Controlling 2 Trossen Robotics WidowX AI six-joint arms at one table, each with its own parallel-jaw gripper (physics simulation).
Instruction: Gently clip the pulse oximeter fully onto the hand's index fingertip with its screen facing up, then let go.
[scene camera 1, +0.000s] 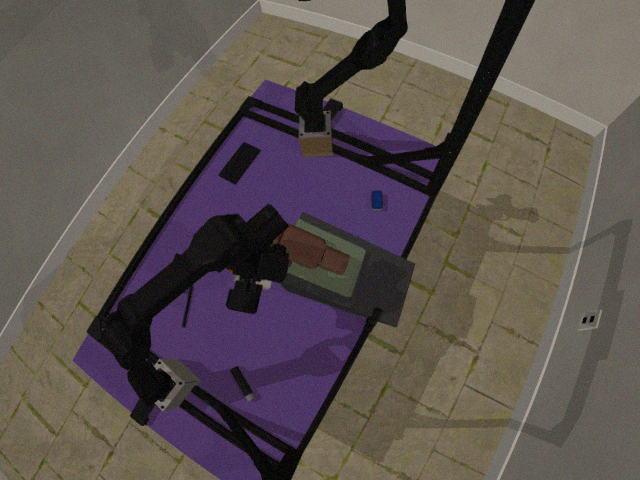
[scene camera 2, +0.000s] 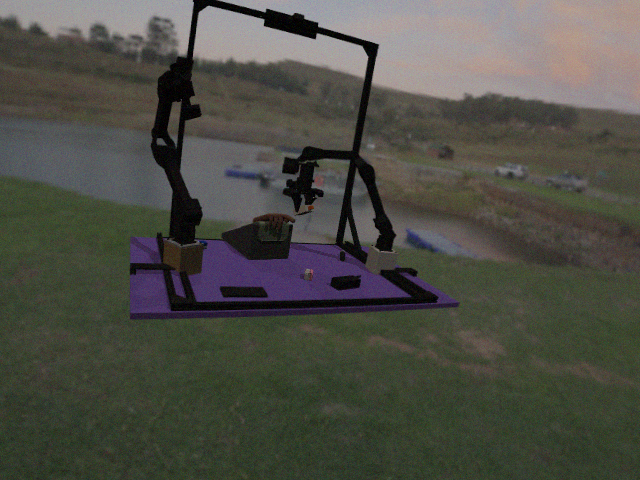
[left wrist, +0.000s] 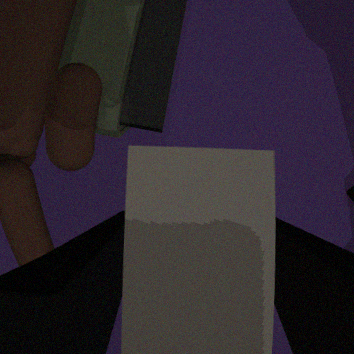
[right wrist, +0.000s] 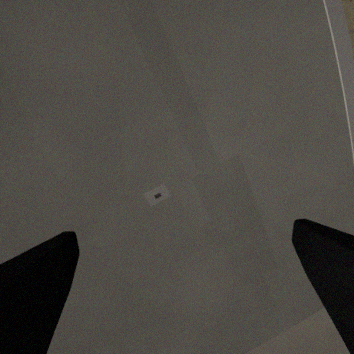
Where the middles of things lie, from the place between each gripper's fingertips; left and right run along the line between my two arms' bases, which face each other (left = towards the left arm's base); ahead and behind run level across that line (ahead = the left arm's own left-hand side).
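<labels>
Right hand: 420 mm above the index finger (left wrist: 32, 239), 170 mm past it, 470 mm to the right of it. Dark grey block (scene camera 1: 384, 278), from my right hand: 570 mm below, 370 mm behind, 400 mm to the left.
Index finger, from my left hand: 2 cm below, 4 cm ahead, 7 cm to the right. Dark grey block, from my left hand: 18 cm below, 13 cm to the right, 16 cm behind.
</labels>
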